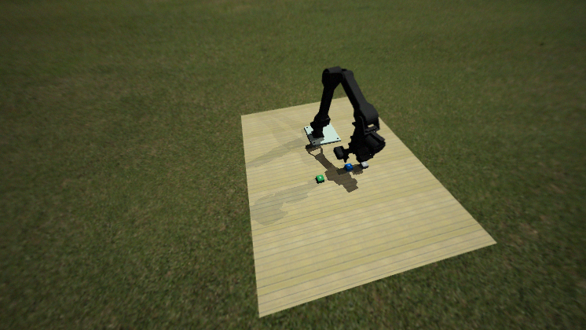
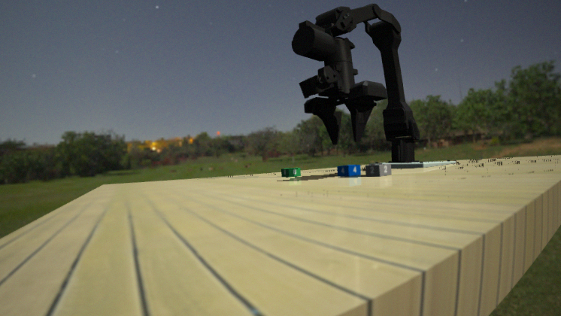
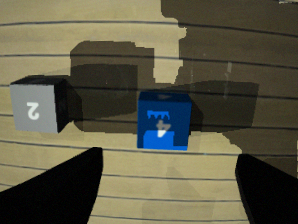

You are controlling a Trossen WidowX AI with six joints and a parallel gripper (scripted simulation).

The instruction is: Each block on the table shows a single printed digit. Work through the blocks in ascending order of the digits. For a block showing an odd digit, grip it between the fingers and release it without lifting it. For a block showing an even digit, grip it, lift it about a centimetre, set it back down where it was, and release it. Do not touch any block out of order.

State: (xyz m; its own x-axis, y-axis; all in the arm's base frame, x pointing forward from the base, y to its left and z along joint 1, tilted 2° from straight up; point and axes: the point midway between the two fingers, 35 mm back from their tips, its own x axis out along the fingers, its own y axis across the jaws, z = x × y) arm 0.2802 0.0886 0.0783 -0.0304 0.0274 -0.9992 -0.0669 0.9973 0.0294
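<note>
The blue block marked 4 is 5 cm below my gripper tip. Round my gripper tip: grey block marked 2: 8 cm to the left, 5 cm below; then green block: 4 cm ahead, 16 cm to the right, 5 cm below.
</note>
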